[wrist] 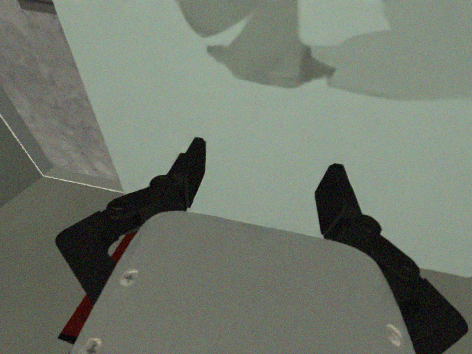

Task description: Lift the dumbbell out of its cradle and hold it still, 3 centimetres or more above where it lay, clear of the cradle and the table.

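Places are measured from the arm's base along level axes (x ahead, y left, z up), in millimetres.
Pixels of known places: gripper, fingertip midpoint: [263,166].
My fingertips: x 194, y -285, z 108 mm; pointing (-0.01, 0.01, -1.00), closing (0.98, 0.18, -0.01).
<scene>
Behind a point stands the place of what it marks.
My gripper [263,166] @(x 194, y -285, z 108 mm) is open, with its two black fingers wide apart and no object between them. It is over a pale green table top [145,100] @(x 9, y -380, z -82 mm). A shadow of the arm and gripper falls on the table top at the top of the view. The dumbbell and its cradle do not show in this view.
A narrow red bar [77,317] with a dark end shows at the lower left, partly hidden behind the gripper. A grey marbled strip [55,90] runs along the table top's left edge. The table top's near edge shows at the lower right.
</scene>
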